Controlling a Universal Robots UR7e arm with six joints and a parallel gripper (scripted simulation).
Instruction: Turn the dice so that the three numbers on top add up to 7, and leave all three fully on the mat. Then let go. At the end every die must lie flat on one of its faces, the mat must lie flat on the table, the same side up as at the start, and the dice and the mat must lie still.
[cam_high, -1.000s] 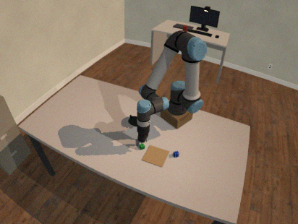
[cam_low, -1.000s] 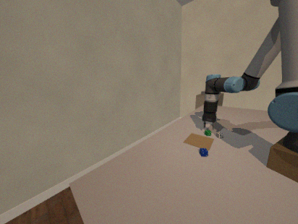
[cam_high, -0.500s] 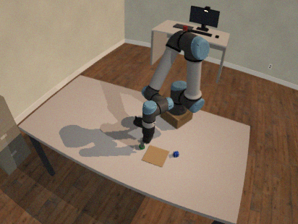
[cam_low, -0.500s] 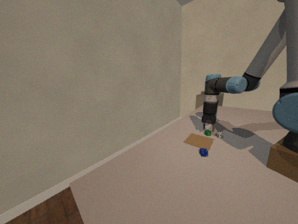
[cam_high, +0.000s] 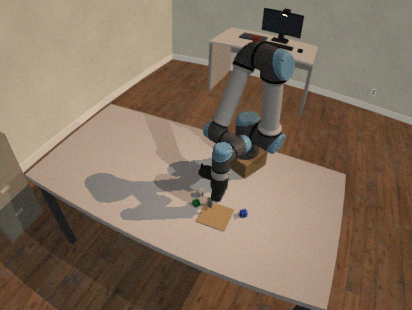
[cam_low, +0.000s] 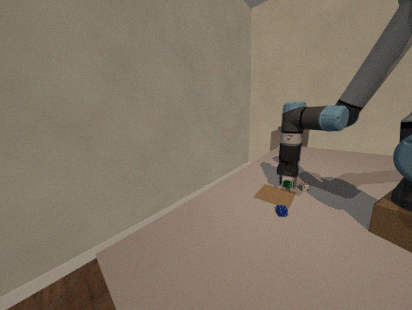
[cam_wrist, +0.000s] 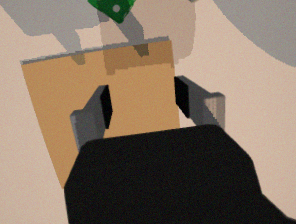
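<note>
My hand is 15 cm to the right of the blue die, 4 cm above it and 1 cm past it. From my hand the other things lie so: white die 8 cm to the right, 6 cm behind, 4 cm below; green die 8 cm to the right, 4 cm below, 1 cm ahead; tan mat 6 cm below, 4 cm ahead, 3 cm to the left.
</note>
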